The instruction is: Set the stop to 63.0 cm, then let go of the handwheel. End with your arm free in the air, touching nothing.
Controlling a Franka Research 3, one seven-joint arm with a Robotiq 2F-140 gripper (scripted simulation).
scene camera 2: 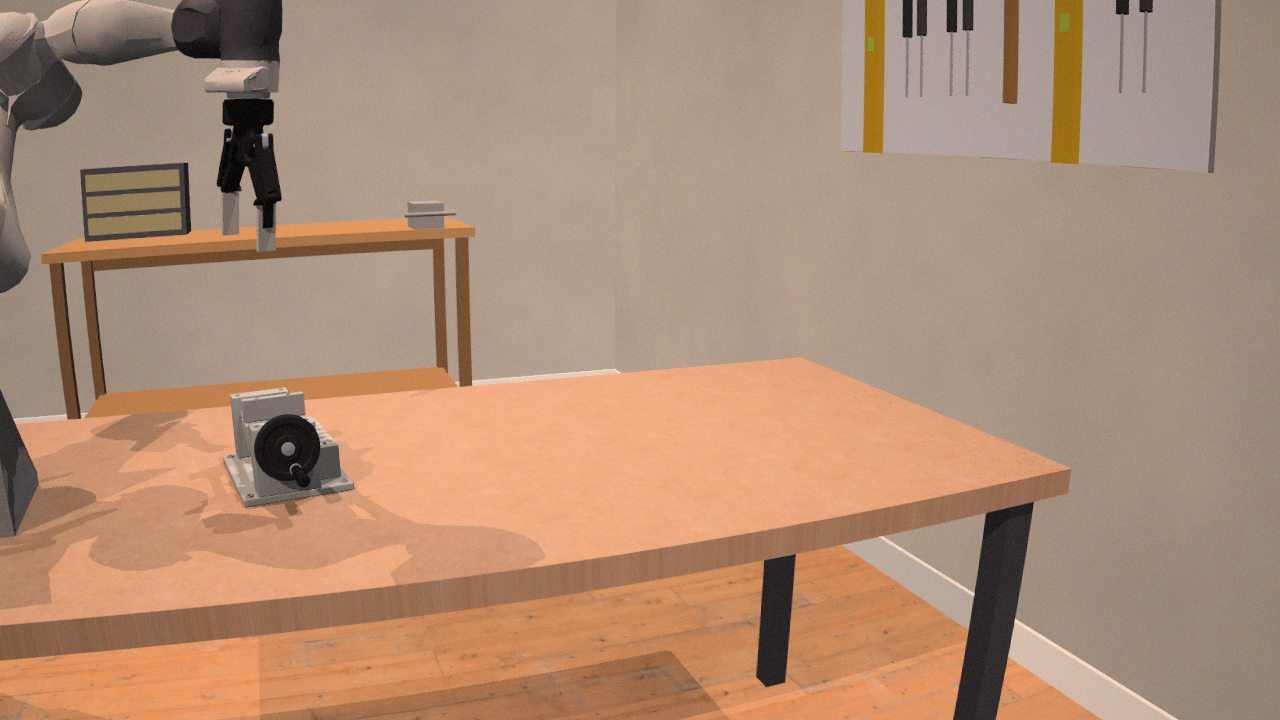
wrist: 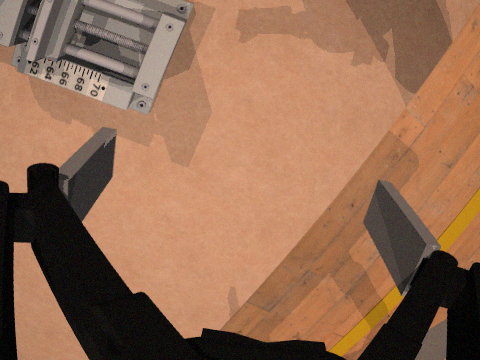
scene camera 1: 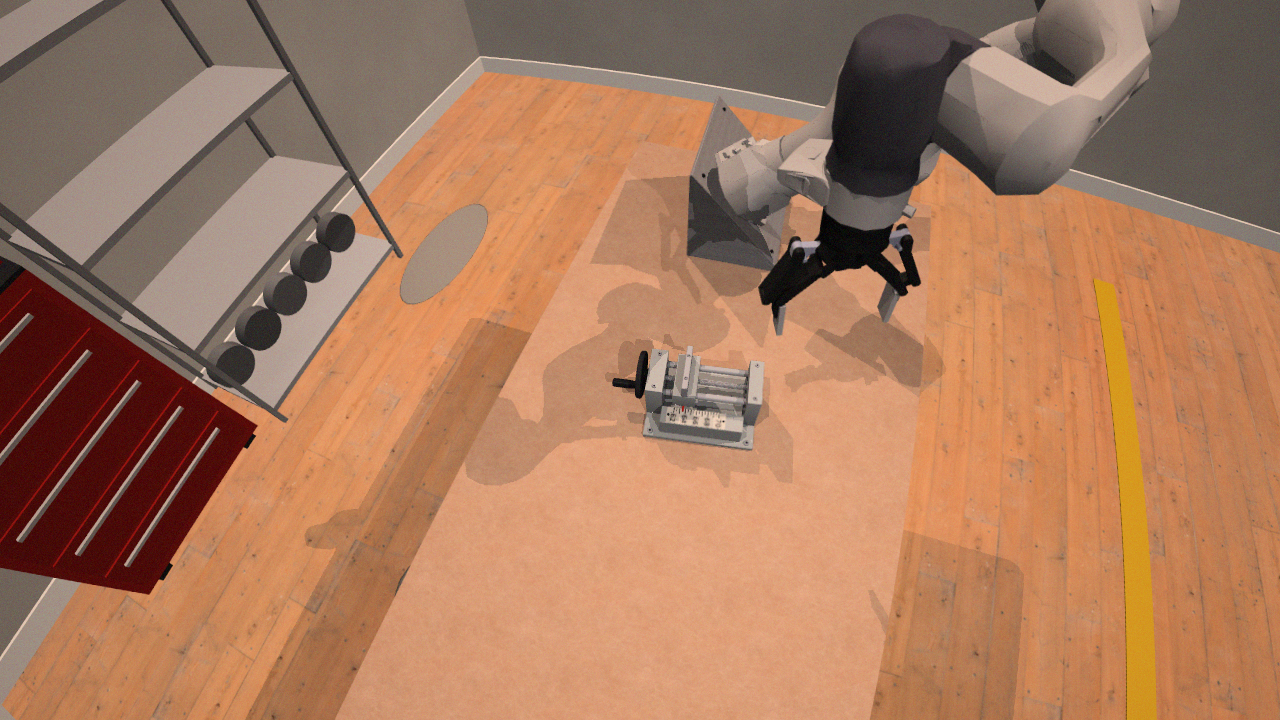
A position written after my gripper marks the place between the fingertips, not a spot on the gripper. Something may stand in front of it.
Observation:
I see my gripper [scene camera 1: 830,320] and a handwheel [scene camera 2: 287,440].
My gripper shows as well in scene camera 2 [scene camera 2: 247,242] and in the wrist view [wrist: 246,178].

